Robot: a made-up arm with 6 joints. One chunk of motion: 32 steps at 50 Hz.
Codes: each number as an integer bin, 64 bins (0 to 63) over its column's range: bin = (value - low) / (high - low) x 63, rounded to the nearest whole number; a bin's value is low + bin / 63 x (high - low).
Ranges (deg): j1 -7..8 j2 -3..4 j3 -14..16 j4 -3..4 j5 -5..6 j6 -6..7
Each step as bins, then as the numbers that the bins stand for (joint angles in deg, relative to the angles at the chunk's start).
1 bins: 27 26 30 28 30 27
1 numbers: -0.57 -0.11 0.29 0.11 0.24 -0.43
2 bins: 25 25 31 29 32 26
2 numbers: -1.05 -0.22 0.76 0.22 0.59 -0.63
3 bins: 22 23 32 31 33 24
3 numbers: -1.76 -0.44 1.24 0.44 0.76 -1.05
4 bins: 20 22 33 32 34 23
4 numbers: -2.24 -0.56 1.71 0.56 0.94 -1.25
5 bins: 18 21 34 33 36 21
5 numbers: -2.71 -0.67 2.19 0.67 1.29 -1.67
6 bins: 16 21 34 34 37 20
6 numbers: -3.19 -0.67 2.19 0.78 1.46 -1.87
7 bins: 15 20 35 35 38 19
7 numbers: -3.43 -0.78 2.67 0.89 1.63 -2.08
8 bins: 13 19 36 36 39 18
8 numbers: -3.90 -0.89 3.14 1.00 1.81 -2.29
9 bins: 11 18 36 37 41 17
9 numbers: -4.38 -1.00 3.14 1.11 2.16 -2.49
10 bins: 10 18 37 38 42 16
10 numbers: -4.62 -1.00 3.62 1.22 2.33 -2.70
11 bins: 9 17 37 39 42 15
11 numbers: -4.86 -1.11 3.62 1.33 2.33 -2.90
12 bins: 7 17 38 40 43 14
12 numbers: -5.33 -1.11 4.10 1.44 2.51 -3.11
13 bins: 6 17 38 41 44 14
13 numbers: -5.57 -1.11 4.10 1.56 2.68 -3.11
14 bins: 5 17 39 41 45 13
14 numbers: -5.81 -1.11 4.57 1.56 2.86 -3.32
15 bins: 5 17 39 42 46 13
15 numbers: -5.81 -1.11 4.57 1.67 3.03 -3.32
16 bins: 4 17 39 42 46 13
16 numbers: -6.05 -1.11 4.57 1.67 3.03 -3.32
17 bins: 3 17 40 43 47 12
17 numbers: -6.29 -1.11 5.05 1.78 3.21 -3.52
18 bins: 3 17 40 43 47 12
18 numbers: -6.29 -1.11 5.05 1.78 3.21 -3.52
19 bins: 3 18 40 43 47 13
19 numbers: -6.29 -1.00 5.05 1.78 3.21 -3.32
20 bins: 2 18 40 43 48 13
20 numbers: -6.52 -1.00 5.05 1.78 3.38 -3.32
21 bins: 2 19 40 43 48 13
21 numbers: -6.52 -0.89 5.05 1.78 3.38 -3.32
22 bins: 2 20 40 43 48 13
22 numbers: -6.52 -0.78 5.05 1.78 3.38 -3.32
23 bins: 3 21 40 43 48 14
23 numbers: -6.29 -0.67 5.05 1.78 3.38 -3.11
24 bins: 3 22 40 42 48 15
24 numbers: -6.29 -0.56 5.05 1.67 3.38 -2.90
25 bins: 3 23 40 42 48 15
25 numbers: -6.29 -0.44 5.05 1.67 3.38 -2.90
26 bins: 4 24 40 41 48 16
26 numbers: -6.05 -0.33 5.05 1.56 3.38 -2.70
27 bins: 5 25 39 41 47 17
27 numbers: -5.81 -0.22 4.57 1.56 3.21 -2.49
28 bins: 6 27 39 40 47 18
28 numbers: -5.57 0.00 4.57 1.44 3.21 -2.29
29 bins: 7 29 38 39 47 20
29 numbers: -5.33 0.22 4.10 1.33 3.21 -1.87
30 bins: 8 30 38 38 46 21
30 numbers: -5.10 0.33 4.10 1.22 3.03 -1.67
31 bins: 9 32 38 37 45 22
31 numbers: -4.86 0.56 4.10 1.11 2.86 -1.46
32 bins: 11 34 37 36 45 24
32 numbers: -4.38 0.78 3.62 1.00 2.86 -1.05
